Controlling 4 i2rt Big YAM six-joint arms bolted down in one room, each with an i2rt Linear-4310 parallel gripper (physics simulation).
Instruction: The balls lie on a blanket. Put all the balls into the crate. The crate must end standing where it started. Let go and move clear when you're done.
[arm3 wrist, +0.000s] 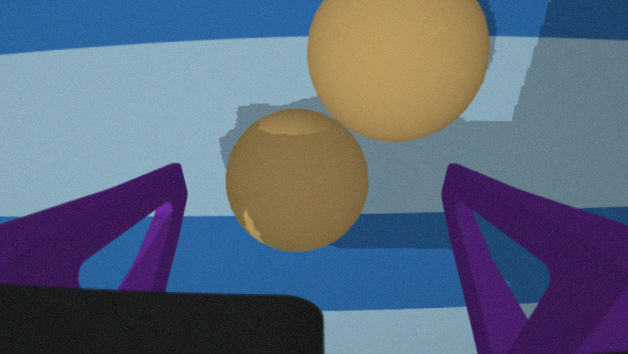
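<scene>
Two orange balls show in the arm3 wrist view on the blanket (125, 120), which has light and dark blue stripes. The smaller-looking ball (297, 185) is near the middle of the view, mostly in shadow, and appears between and a little beyond the fingertips. The larger-looking ball (397, 65) is up and to the right of it, cut off by the top edge; their outlines meet. The purple gripper of arm3 (315, 182) is open, with a gap between each fingertip and the nearer ball. The crate and the grippers of arm1, arm2 and arm4 do not show.
A black part (160, 320) covers the lower left of the view, in front of the left finger's base. A broad shadow lies over the blanket at the right and around the nearer ball.
</scene>
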